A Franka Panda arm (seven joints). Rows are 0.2 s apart.
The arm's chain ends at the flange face. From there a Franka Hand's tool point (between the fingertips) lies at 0.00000 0.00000 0.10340 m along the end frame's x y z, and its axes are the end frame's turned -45 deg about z.
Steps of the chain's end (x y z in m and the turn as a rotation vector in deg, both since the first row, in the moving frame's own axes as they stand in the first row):
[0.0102, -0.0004, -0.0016, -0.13, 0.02, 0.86]
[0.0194, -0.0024, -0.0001, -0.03, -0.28, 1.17]
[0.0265, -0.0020, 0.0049, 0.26, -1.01, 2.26]
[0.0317, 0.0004, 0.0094, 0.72, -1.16, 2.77]
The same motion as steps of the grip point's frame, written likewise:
[0.0074, 0.0071, -0.0016, -0.11, -0.08, 0.86]
[0.0150, 0.0117, -0.0001, 0.18, -0.22, 1.17]
[0.0192, 0.0157, 0.0049, 0.90, -0.53, 2.26]
[0.0216, 0.0203, 0.0094, 1.33, -0.31, 2.77]

